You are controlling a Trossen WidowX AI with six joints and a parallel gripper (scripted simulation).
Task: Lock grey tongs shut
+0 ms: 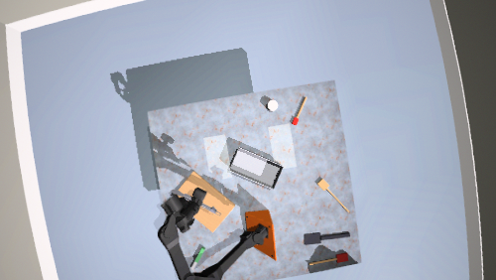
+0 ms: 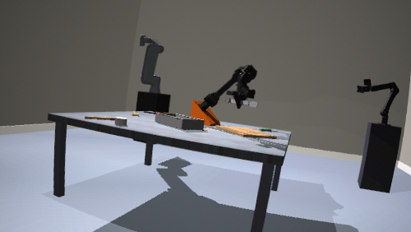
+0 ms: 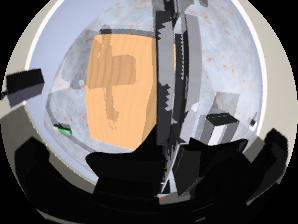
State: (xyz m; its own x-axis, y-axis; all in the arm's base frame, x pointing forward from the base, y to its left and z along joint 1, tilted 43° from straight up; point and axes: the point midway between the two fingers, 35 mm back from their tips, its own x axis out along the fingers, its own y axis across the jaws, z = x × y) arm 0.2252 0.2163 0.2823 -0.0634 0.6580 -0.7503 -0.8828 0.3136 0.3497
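My gripper tip is 80 mm past the wooden board, 40 mm to the right of it and 140 mm above it. Also, from my gripper tip: black tool 380 mm behind, 780 mm to the right, 150 mm below; dark roasting tin 140 mm ahead, 320 mm to the right, 120 mm below.
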